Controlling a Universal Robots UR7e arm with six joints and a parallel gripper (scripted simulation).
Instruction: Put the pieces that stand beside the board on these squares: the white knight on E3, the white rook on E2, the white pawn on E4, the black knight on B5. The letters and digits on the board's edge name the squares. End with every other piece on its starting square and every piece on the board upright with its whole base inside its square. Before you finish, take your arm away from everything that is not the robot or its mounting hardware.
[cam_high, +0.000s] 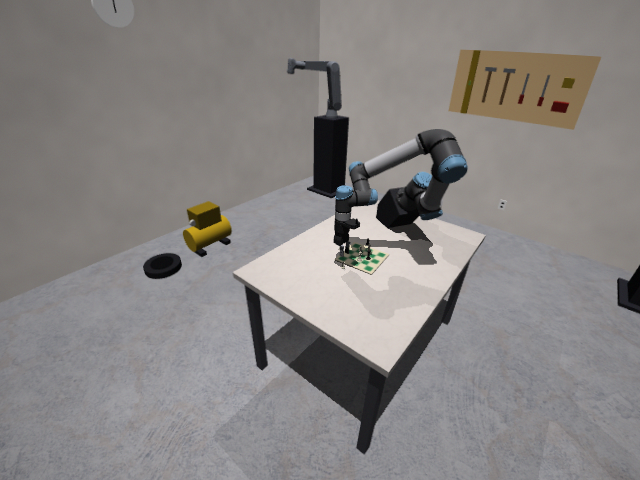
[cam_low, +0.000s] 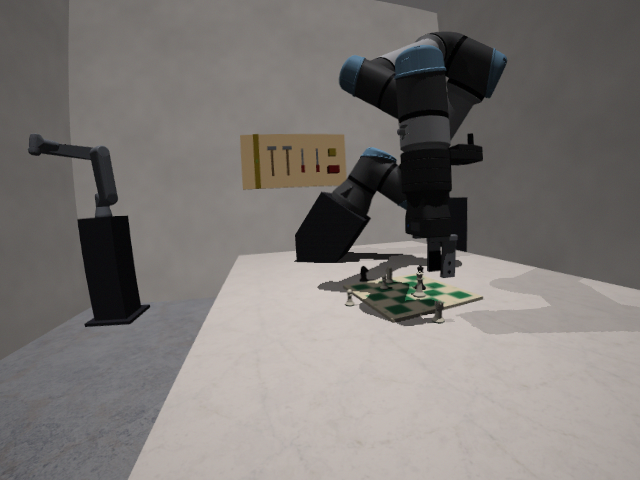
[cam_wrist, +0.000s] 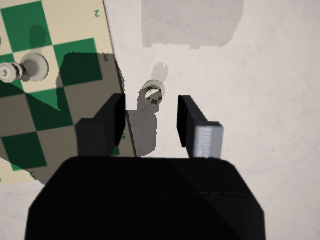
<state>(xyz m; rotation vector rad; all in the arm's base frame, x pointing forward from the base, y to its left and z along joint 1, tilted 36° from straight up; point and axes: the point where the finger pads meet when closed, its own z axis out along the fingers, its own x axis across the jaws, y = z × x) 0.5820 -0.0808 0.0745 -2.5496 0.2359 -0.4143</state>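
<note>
The cream chessboard is 14 cm behind my hand, 2 cm to the left of it and 10 cm below it.
</note>
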